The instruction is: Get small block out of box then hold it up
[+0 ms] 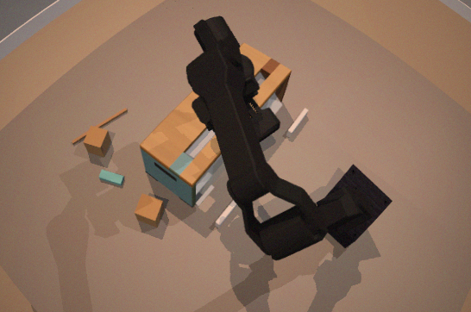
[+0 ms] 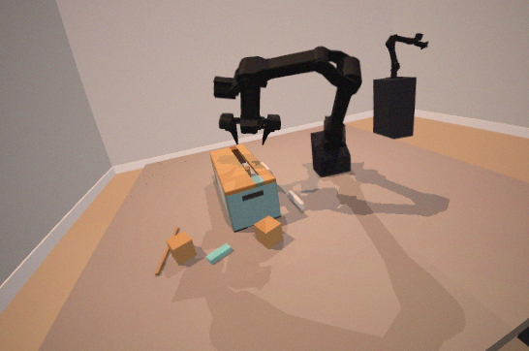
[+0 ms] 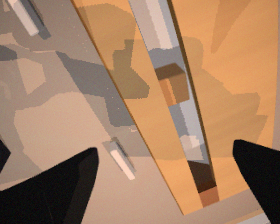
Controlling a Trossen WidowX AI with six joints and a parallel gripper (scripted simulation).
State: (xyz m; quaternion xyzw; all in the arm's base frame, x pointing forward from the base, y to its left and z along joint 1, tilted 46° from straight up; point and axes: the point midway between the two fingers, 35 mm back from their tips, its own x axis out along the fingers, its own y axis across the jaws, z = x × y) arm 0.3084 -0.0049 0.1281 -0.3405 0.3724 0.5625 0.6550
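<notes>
Now: gripper tip 100 mm above the brown block, 30 mm short of it and 10 mm to the left of it. The rest, counted from my gripper tip: thin brown stick: 270 mm ahead, 220 mm to the left, 180 mm below; then box: 130 mm below, 20 mm ahead, 10 mm to the right; then teal bar: 270 mm to the left, 180 mm below, 120 mm ahead.
</notes>
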